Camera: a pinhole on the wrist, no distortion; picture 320 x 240 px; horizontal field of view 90.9 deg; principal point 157.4 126.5 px. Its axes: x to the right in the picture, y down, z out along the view. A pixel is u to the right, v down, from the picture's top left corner.
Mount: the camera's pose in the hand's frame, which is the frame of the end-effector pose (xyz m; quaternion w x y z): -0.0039 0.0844 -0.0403 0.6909 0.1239 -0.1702 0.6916
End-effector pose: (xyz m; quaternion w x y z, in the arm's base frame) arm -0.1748 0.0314 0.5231 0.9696 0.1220 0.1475 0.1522
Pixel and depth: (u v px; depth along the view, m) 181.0 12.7 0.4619
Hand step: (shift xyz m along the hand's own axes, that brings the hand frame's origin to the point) 0.2986 -0.0444 0.4302
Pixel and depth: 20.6 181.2 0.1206
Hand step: -0.0519 -0.0598 0.0243
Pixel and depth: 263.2 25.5 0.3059
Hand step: 0.1693 0.1452 0.3346
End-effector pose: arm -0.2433 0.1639 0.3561 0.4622 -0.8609 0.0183 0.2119
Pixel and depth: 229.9 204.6 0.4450
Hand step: -0.2555 0.0934 0.4344
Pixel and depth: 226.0 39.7 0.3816
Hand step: 0.1792 0.0784 0.3886
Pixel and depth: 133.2 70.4 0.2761
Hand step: 0.0772 -0.0679 0.2004
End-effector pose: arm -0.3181 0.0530 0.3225 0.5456 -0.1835 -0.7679 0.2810
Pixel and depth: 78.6 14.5 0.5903
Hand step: 0.3816 -0.4307 0.4046
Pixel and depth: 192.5 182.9 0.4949
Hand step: -0.2139 -0.0139 0.4442
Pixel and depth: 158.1 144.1 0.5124
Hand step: -0.0938 -0.1212 0.4239
